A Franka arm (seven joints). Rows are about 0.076 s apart.
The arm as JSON. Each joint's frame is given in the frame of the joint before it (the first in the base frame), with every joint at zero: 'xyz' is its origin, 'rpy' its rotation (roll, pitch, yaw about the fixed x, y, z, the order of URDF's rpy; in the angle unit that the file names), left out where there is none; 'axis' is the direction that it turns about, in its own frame. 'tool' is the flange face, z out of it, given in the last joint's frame.
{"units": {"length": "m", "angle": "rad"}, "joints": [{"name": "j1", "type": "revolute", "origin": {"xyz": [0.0, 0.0, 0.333]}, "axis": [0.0, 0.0, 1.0]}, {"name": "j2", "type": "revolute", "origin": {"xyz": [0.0, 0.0, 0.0]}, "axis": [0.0, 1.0, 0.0]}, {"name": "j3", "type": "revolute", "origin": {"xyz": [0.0, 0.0, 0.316]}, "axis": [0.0, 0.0, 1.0]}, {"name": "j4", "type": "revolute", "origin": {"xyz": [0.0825, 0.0, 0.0]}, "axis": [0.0, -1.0, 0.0]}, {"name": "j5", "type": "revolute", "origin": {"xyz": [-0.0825, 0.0, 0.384]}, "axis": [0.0, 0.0, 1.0]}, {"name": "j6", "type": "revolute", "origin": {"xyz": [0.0, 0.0, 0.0]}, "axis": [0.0, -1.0, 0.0]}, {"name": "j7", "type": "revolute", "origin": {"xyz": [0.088, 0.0, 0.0]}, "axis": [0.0, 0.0, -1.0]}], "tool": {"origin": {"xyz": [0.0, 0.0, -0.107], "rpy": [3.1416, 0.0, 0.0]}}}
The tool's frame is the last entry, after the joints.
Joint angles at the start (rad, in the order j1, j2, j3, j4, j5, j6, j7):
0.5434, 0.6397, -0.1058, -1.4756, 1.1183, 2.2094, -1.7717
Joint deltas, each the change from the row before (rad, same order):
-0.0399, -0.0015, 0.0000, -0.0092, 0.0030, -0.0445, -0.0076
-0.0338, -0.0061, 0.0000, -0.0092, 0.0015, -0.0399, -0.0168
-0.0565, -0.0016, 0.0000, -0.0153, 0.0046, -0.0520, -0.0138
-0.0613, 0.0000, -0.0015, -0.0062, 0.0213, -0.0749, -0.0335
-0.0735, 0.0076, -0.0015, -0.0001, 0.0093, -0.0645, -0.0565
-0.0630, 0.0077, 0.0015, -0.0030, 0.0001, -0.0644, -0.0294
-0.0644, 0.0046, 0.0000, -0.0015, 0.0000, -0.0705, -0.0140
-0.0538, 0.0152, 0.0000, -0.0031, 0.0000, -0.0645, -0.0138
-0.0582, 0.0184, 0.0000, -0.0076, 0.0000, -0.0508, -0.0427
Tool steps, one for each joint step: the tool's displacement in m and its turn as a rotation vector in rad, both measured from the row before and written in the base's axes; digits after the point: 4 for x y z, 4 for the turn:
0.0072, -0.0233, -0.0049, 0.0090, 0.0305, -0.0042
0.0049, -0.0198, -0.0012, 0.0108, 0.0156, 0.0051
0.0080, -0.0344, -0.0074, 0.0143, 0.0354, -0.0129
0.0072, -0.0352, -0.0036, 0.0415, 0.0277, 0.0012
0.0095, -0.0445, -0.0059, 0.0329, -0.0018, 0.0005
0.0033, -0.0365, -0.0072, 0.0283, 0.0200, 0.0015
0.0013, -0.0376, -0.0038, 0.0331, 0.0292, -0.0056
-0.0023, -0.0309, -0.0113, 0.0318, 0.0365, -0.0004
-0.0038, -0.0351, -0.0150, 0.0312, 0.0108, -0.0028

